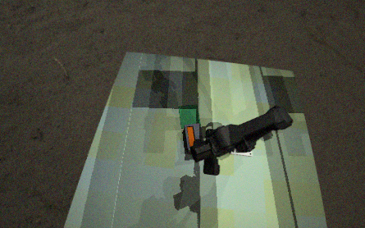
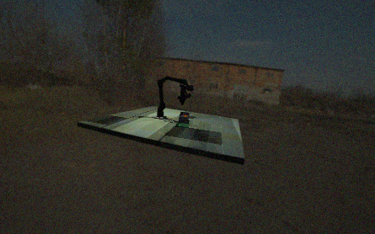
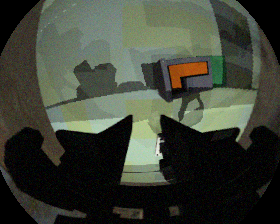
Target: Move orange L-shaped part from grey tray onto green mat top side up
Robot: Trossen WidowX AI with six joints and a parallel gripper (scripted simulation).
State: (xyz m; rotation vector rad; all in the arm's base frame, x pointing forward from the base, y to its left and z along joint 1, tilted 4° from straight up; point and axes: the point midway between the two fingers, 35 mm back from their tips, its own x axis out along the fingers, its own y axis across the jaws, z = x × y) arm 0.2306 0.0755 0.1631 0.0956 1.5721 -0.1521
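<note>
The orange L-shaped part lies 110 mm to the right of my gripper tip, 110 mm below it and 50 mm ahead of it. Round my gripper tip: green mat 280 mm to the right, 170 mm below, 60 mm ahead.
</note>
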